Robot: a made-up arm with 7 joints.
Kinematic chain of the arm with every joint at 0, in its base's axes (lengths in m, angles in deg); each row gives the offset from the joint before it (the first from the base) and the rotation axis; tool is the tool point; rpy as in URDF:
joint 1: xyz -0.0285 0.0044 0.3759 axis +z
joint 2: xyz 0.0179 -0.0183 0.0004 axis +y
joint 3: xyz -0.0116 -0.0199 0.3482 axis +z
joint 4: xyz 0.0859 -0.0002 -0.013 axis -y
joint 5: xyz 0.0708 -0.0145 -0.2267 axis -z
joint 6: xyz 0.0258 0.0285 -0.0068 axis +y
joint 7: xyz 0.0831 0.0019 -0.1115 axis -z
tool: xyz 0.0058 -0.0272 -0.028 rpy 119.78 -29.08 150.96
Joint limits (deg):
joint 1: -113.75..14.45
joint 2: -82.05..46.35
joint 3: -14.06..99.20
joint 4: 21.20..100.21
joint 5: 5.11..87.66
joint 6: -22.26..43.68
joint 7: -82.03..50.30
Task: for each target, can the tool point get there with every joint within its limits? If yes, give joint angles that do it. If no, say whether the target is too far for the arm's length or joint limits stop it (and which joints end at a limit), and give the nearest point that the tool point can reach.
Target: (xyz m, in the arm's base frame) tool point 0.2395 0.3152 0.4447
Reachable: yes | joints -9.45 5.23 70.39 30.08 35.15 9.86 -66.96
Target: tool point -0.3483 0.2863 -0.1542
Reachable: no: joint limits stop it (at a limit: joint 1, joint 2, joint 3, joint 5, joint 6, joint 7) | nearest point -0.3053 0.3757 0.2982 | short by 0.463 m
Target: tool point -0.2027 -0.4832 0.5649
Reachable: yes | joints -102.62 2.97 2.62 54.38 40.21 21.96 -54.57
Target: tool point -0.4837 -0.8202 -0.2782
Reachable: no: too far | nearest point -0.3067 -0.4995 0.2080 | short by 0.609 m
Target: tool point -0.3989 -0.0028 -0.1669
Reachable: no: joint limits stop it (at a limit: joint 1, joint 2, joint 3, joint 4, joint 7) | nearest point -0.3094 -0.1348 0.1550 | short by 0.359 m
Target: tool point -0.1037 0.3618 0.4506
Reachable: yes | joints 3.12 -71.50 86.12 40.89 75.06 29.53 37.63
